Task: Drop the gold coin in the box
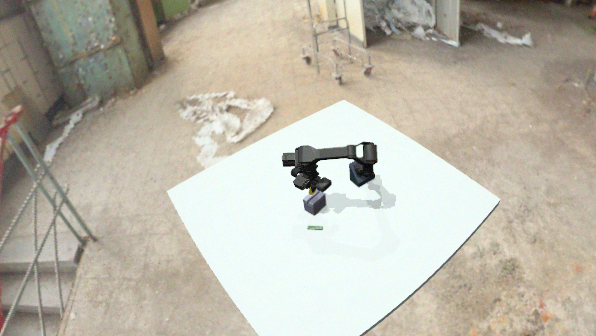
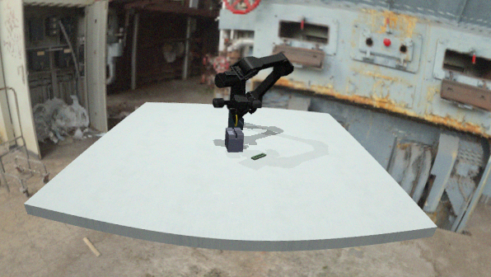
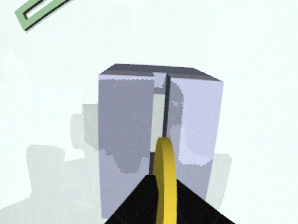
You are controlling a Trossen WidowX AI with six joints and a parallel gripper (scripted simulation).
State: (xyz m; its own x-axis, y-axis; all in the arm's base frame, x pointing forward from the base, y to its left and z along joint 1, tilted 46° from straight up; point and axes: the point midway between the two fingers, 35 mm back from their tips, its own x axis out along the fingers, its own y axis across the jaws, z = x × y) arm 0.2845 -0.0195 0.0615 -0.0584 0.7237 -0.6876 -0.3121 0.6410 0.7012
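Right now my gripper tip is 1 cm below the gold coin.
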